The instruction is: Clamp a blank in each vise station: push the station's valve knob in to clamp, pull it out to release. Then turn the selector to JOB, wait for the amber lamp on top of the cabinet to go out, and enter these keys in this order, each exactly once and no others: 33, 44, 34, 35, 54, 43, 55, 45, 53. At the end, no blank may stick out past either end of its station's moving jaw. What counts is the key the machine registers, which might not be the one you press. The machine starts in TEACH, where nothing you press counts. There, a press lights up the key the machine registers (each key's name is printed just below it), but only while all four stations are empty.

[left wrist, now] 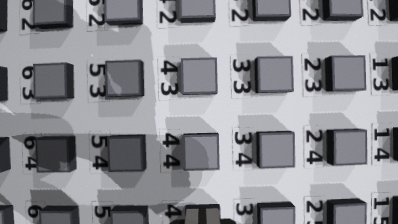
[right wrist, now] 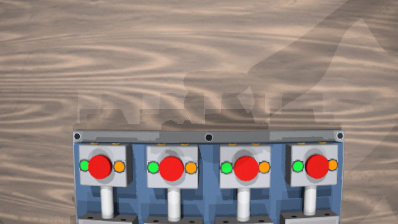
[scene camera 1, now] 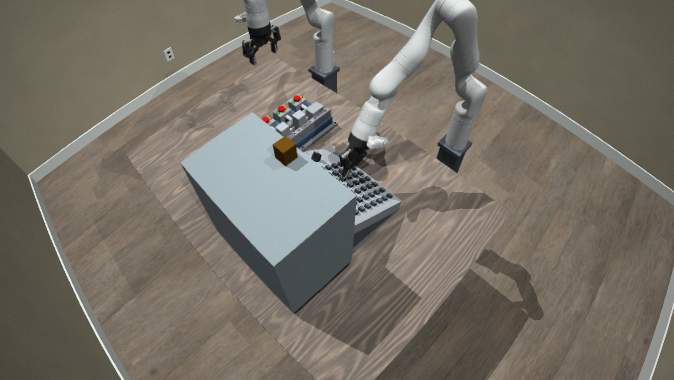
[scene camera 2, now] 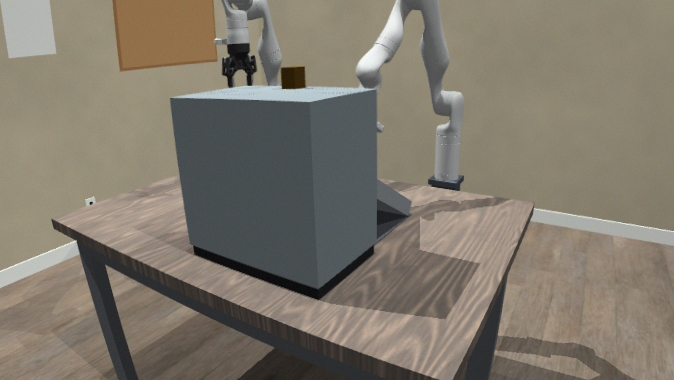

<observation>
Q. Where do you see a key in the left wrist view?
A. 124, 78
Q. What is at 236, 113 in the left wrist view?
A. A keypad.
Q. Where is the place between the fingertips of my right gripper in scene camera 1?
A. At 264, 58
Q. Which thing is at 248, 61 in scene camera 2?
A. My right gripper.
</observation>
